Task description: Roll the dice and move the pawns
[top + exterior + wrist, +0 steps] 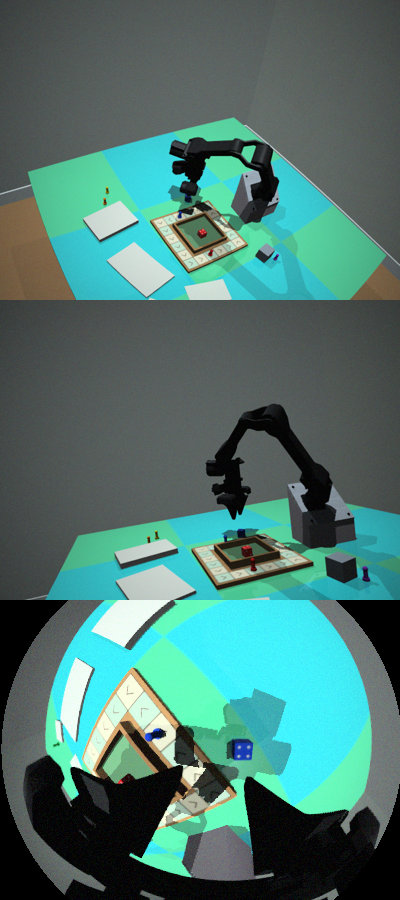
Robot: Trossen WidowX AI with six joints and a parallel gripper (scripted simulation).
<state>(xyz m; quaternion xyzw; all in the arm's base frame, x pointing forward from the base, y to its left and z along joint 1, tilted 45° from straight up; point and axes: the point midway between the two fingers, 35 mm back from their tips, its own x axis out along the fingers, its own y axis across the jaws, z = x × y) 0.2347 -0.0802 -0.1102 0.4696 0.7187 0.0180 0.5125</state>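
Right now the red pawn is 28 cm to the left of my gripper tip, 6 cm below it and 5 cm ahead of it. From my gripper tip the other things lie so: orange pawn: 34 cm ahead, 11 cm to the right, 7 cm below; yellow pawn: 31 cm ahead, 18 cm to the right, 7 cm below; blue pawn: 7 cm ahead, 6 cm to the left, 6 cm below.
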